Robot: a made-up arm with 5 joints.
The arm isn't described. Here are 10 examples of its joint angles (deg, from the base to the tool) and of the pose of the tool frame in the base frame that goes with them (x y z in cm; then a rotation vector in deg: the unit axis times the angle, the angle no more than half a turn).
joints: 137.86 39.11 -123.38 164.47 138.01
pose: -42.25 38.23 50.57 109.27 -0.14 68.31
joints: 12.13 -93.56 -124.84 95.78 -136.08
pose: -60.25 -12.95 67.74 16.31 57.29 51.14
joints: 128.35 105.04 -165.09 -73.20 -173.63
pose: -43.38 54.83 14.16 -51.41 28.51 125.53
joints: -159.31 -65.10 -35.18 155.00 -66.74
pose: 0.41 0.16 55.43 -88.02 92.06 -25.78
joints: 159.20 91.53 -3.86 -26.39 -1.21
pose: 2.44 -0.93 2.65 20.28 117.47 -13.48
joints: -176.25 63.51 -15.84 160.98 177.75
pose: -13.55 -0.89 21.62 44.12 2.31 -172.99
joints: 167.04 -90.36 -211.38 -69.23 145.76
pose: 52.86 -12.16 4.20 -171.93 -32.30 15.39
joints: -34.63 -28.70 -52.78 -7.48 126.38
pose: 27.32 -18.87 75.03 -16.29 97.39 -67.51
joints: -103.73 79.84 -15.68 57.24 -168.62
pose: 0.41 1.67 5.99 -54.77 -34.82 -83.44
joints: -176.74 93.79 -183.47 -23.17 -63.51
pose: -76.76 -4.37 38.23 38.53 -58.47 -52.95
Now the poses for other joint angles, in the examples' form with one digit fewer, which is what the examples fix.
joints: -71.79 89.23 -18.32 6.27 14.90
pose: -0.2 0.7 -3.9 -86.6 81.7 83.5
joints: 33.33 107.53 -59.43 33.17 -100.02
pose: 3.8 2.5 -25.1 -44.4 -103.0 80.4
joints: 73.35 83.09 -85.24 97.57 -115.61
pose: 10.7 35.8 -13.1 8.1 -103.8 106.7
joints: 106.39 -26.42 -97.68 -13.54 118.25
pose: -4.3 14.7 103.5 -43.2 4.5 42.5
